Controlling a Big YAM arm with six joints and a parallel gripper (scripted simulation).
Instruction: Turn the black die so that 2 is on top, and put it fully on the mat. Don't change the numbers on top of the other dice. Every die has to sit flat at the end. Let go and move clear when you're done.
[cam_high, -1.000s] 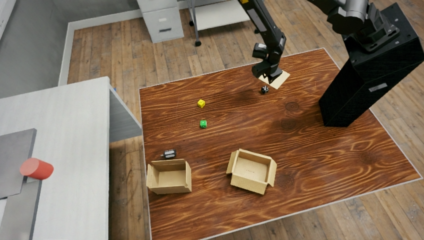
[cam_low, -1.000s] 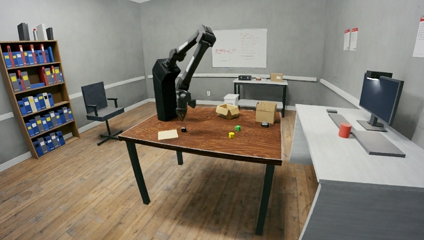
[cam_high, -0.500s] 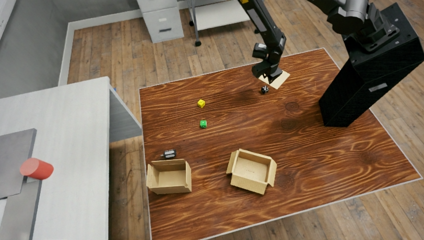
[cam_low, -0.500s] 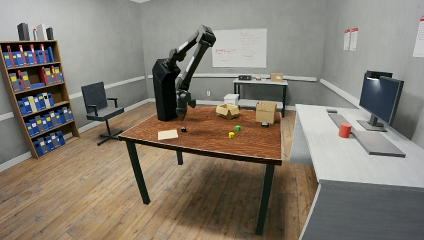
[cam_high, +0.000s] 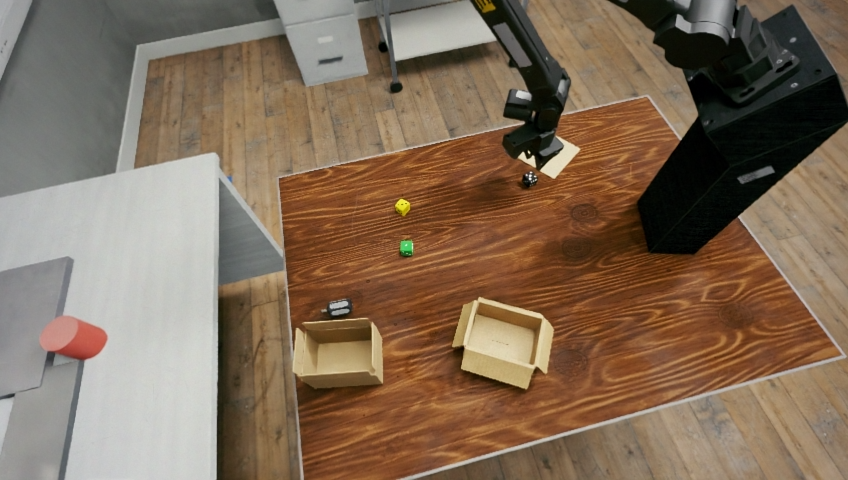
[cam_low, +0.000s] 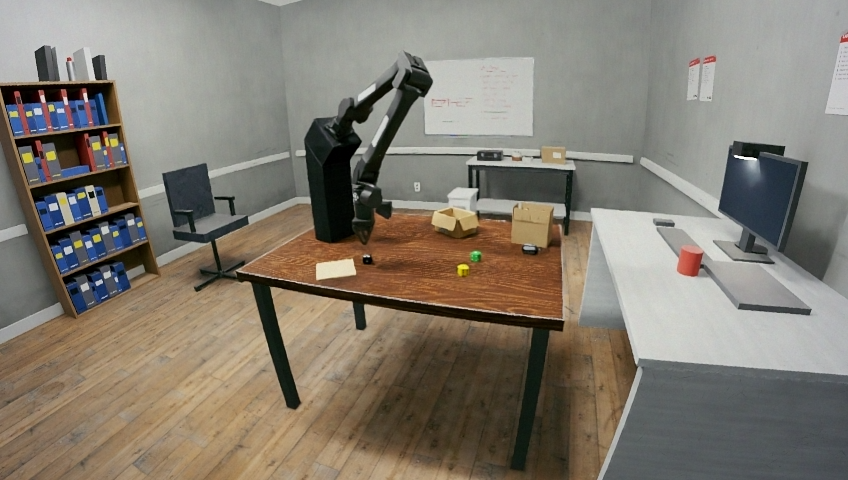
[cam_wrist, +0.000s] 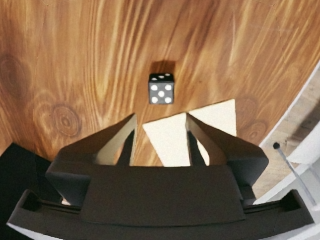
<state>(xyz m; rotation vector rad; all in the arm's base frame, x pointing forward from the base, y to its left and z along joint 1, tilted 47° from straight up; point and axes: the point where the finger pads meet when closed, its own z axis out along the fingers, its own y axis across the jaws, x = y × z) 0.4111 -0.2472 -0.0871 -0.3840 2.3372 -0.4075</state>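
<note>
My hand is 7 cm above the black die. From my hand the other things lie so: yellow die: 37 cm ahead, 7 cm below, 3 cm to the right; mat: 9 cm below, 9 cm behind, 8 cm to the right; green die: 39 cm ahead, 10 cm to the left, 7 cm below.
</note>
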